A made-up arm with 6 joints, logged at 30 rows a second.
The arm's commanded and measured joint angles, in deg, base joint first. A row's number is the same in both.
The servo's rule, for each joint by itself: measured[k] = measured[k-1] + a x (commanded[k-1-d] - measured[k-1]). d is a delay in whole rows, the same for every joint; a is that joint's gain. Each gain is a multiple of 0.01, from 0.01 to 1. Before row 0 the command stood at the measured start. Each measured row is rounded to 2 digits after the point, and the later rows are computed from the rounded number. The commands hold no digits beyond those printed.
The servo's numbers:
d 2
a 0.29 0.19 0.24 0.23 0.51 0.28
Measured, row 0: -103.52, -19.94, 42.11, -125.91, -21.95, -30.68
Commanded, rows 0 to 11: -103.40, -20.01, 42.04, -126.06, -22.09, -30.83; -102.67, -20.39, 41.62, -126.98, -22.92, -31.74; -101.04, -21.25, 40.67, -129.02, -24.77, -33.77; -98.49, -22.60, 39.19, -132.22, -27.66, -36.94; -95.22, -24.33, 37.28, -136.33, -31.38, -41.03; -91.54, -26.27, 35.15, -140.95, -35.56, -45.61; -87.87, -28.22, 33.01, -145.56, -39.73, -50.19; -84.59, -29.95, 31.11, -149.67, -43.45, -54.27; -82.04, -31.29, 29.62, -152.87, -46.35, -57.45; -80.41, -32.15, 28.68, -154.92, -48.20, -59.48; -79.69, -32.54, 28.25, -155.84, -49.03, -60.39; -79.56, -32.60, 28.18, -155.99, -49.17, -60.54
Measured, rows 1 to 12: -103.52, -19.94, 42.11, -125.91, -21.95, -30.68; -103.52, -19.94, 42.11, -125.91, -21.95, -30.68; -103.49, -19.95, 42.09, -125.94, -22.02, -30.72; -103.25, -20.03, 41.98, -126.18, -22.48, -31.01; -102.61, -20.26, 41.67, -126.83, -23.65, -31.78; -101.42, -20.70, 41.07, -128.07, -25.70, -33.22; -99.62, -21.39, 40.16, -129.97, -28.60, -35.41; -97.28, -22.32, 38.96, -132.50, -32.15, -38.27; -94.55, -23.44, 37.53, -135.50, -36.02, -41.61; -91.66, -24.68, 35.99, -138.76, -39.81, -45.15; -88.87, -25.94, 34.46, -142.01, -43.15, -48.59; -86.42, -27.12, 33.07, -144.98, -45.73, -51.64
